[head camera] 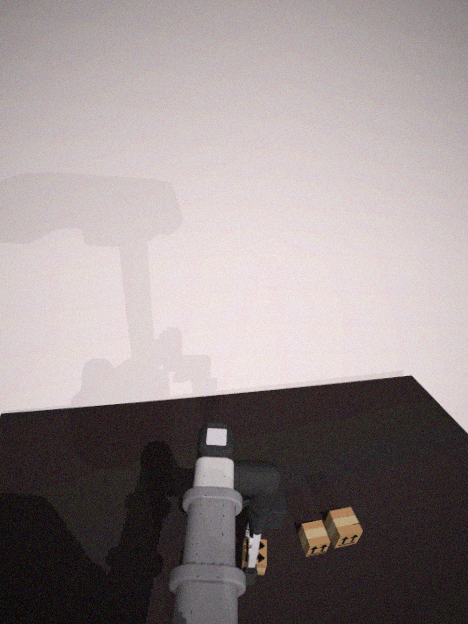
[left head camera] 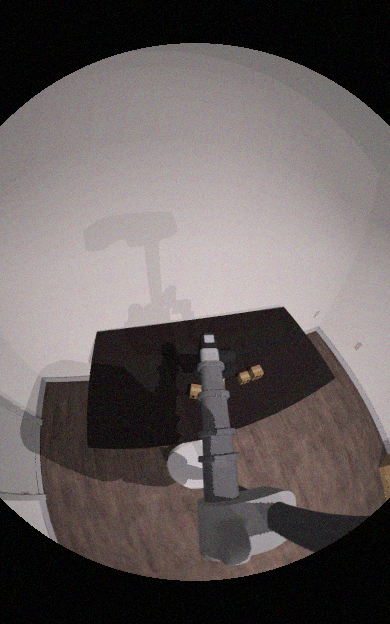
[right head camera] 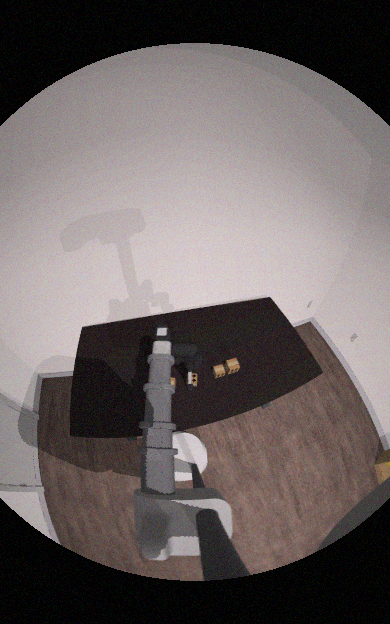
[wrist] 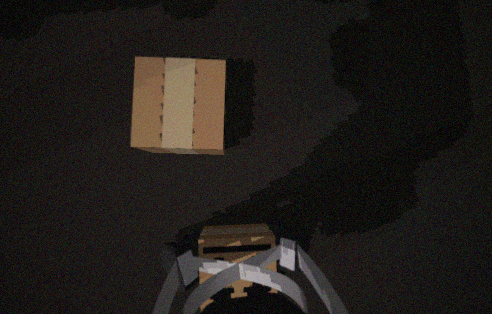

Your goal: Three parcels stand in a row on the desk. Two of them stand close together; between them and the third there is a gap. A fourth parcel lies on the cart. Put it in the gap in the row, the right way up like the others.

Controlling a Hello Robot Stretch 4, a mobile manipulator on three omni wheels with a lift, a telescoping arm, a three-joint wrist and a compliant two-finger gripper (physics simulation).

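Where they show: gripper, fingertip midpoint: (head camera: 247,560) (right head camera: 189,381) (wrist: 235,242); robot's base, origin of the base link: (left head camera: 194,462) (right head camera: 180,454).
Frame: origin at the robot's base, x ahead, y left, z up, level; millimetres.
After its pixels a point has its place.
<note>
Two tan parcels (head camera: 314,538) {z 743, x 452, y -235 mm} (head camera: 344,526) {z 751, x 476, y -309 mm} stand close together, upright, on the dark desk (head camera: 382,428) {z 692, x 820, y -554 mm} (left head camera: 280,335) {z 692, x 771, y -611 mm}. The third parcel (left head camera: 195,391) {z 751, x 387, y 20 mm} (right head camera: 172,382) {z 750, x 395, y -6 mm} stands to their left across a gap, partly behind the arm; it is the lone taped box (wrist: 178,102) {z 751, x 398, y 16 mm} in the wrist view. The fourth parcel (head camera: 261,556) {z 744, x 412, y -112 mm} (right head camera: 195,379) {z 744, x 411, y -118 mm} (wrist: 237,233) {z 731, x 426, y -74 mm} is between the third and the pair, tipped on its side, its arrows pointing sideways in the head view. My gripper (wrist: 235,242) {z 695, x 424, y -87 mm} (head camera: 251,570) is shut on it, pads against its two sides. Its underside is hidden.
My telescoping arm (head camera: 209,534) {z 1114, x 285, y 1 mm} (left head camera: 215,415) {z 1116, x 184, y 2 mm} (right head camera: 160,425) {z 1129, x 141, y -14 mm} reaches over the desk, left of the gripper. A pale wall stands behind the desk. A white rounded thing (left head camera: 186,465) {z 187, x -11, y 65 mm} (right head camera: 195,452) {z 187, x 28, y -117 mm} is by the front edge. A yellow-brown box (right head camera: 384,470) shows at the far right on the floor.
</note>
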